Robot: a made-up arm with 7 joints. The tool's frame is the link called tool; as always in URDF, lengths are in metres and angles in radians. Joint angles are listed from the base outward. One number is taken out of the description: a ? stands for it. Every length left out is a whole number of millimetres.
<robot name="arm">
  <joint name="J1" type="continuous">
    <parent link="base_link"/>
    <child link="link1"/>
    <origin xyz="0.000 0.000 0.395" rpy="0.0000 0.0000 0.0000"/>
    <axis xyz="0 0 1"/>
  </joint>
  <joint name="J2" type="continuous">
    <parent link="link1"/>
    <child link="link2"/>
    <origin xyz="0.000 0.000 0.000" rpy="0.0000 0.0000 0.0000"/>
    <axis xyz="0 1 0"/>
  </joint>
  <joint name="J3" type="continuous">
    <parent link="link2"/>
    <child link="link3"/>
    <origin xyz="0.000 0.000 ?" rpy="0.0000 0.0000 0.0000"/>
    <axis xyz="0 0 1"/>
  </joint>
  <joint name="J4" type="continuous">
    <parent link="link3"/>
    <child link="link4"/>
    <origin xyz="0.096 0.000 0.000" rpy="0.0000 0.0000 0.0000"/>
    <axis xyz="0 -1 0"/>
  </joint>
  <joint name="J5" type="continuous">
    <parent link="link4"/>
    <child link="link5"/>
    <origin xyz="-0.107 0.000 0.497" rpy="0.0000 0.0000 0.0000"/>
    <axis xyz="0 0 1"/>
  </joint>
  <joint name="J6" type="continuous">
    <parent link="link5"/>
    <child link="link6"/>
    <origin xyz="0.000 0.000 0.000" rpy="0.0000 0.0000 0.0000"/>
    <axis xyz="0 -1 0"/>
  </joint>
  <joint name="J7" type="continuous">
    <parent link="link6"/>
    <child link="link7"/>
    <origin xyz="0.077 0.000 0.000" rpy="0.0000 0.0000 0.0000"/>
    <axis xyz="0 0 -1"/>
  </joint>
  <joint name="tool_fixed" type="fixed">
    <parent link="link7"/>
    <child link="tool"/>
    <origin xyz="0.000 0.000 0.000" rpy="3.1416 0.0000 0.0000"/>
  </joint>
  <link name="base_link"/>
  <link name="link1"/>
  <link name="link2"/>
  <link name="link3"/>
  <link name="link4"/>
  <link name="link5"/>
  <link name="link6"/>
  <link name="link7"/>
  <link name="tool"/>
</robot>
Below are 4 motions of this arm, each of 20 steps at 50 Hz.
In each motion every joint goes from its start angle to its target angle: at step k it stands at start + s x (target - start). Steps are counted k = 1, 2, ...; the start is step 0. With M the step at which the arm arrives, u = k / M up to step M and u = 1 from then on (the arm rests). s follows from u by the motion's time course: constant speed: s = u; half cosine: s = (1 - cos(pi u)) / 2; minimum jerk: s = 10 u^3 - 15 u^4 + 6 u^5.
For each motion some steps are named. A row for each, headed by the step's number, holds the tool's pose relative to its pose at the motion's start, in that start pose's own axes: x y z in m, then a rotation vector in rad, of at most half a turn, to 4 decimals.
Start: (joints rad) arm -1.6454 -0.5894 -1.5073 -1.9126 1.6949 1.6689 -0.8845
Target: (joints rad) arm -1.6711 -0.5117 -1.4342 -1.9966 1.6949 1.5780 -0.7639
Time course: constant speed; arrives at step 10
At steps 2, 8, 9, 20:
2: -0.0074 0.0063 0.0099 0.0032 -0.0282 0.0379
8: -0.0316 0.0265 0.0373 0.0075 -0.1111 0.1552
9: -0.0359 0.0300 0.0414 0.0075 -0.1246 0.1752
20: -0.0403 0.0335 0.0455 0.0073 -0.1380 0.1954

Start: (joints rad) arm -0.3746 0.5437 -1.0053 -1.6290 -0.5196 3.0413 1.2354
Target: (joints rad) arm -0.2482 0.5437 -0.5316 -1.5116 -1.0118 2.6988 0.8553
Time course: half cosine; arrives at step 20
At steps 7, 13, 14, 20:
7: -0.0595 -0.0900 -0.0271 0.0621 -0.0643 -0.2688
13: -0.1598 -0.2200 -0.1085 0.1805 -0.0832 -0.7096
14: -0.1742 -0.2366 -0.1239 0.1985 -0.0766 -0.7725
20: -0.2174 -0.2833 -0.1761 0.2530 -0.0414 -0.9610

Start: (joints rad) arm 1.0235 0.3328 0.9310 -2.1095 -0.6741 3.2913 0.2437
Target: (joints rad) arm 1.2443 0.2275 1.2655 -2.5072 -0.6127 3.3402 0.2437
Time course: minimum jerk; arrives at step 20
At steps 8, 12, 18, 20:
8: -0.0248 -0.1232 0.0042 0.1793 -0.0543 -0.0831
12: -0.0732 -0.2523 -0.0167 0.3709 -0.1300 -0.1959
18: -0.1288 -0.3439 -0.0525 0.5184 -0.2031 -0.3059
20: -0.1305 -0.3462 -0.0537 0.5223 -0.2053 -0.3092

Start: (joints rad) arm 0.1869 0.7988 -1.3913 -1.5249 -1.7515 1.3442 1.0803
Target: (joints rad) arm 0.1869 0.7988 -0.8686 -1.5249 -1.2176 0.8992 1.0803
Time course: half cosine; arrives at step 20
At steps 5, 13, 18, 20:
5: 0.0010 0.0137 -0.0435 0.0478 -0.0671 -0.0105
13: -0.0157 0.0936 -0.2061 0.2284 -0.2940 -0.1556
18: -0.0326 0.1400 -0.2687 0.2955 -0.3620 -0.2629
20: -0.0346 0.1450 -0.2745 0.3016 -0.3675 -0.2747

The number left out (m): 0.273
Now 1 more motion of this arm.
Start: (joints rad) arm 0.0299 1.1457 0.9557 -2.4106 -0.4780 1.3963 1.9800
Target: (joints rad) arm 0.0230 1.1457 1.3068 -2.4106 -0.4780 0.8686 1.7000
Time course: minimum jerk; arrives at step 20
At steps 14, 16, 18, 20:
14: -0.1149 0.0826 -0.0245 -0.2540 0.3555 -0.3069
16: -0.1278 0.0946 -0.0253 -0.2905 0.3986 -0.3360
18: -0.1338 0.1004 -0.0255 -0.3079 0.4186 -0.3488
20: -0.1348 0.1014 -0.0256 -0.3110 0.4220 -0.3510

